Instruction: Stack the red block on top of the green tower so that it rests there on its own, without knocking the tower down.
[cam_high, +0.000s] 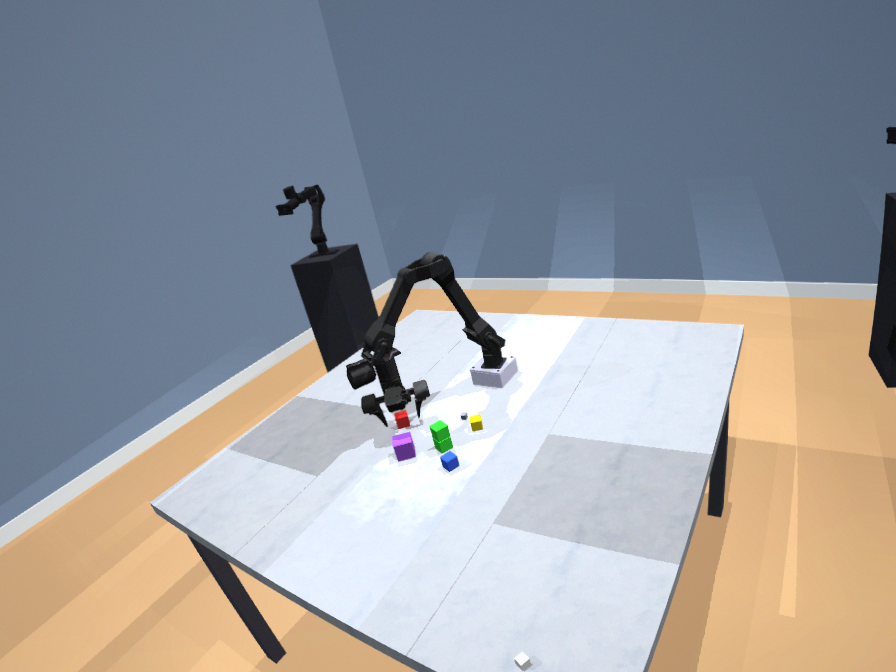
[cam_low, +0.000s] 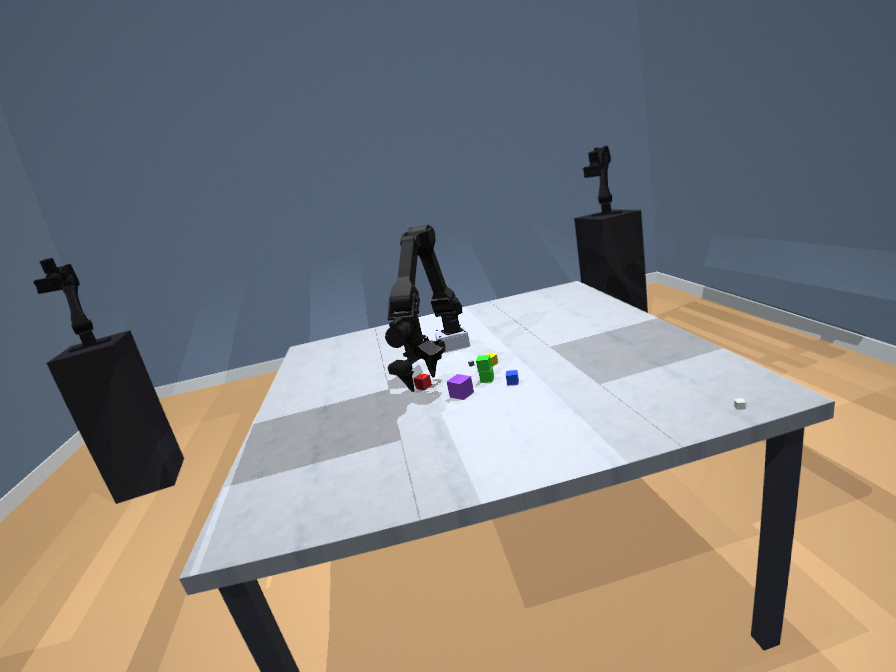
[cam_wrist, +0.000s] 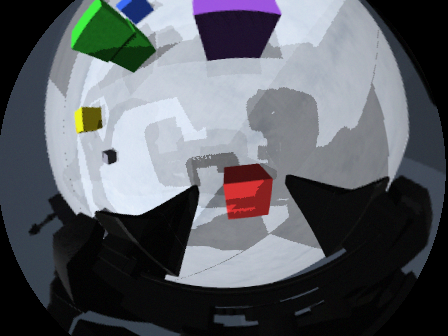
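The blue block is 210 mm to the left of my gripper tip, 150 mm ahead of it and 10 mm above it. Also, from my gripper tip: tiny dark cube: 170 mm to the left, 50 mm behind; then red block: 10 mm above; then purple block: 120 mm ahead, 70 mm to the left, 20 mm above.
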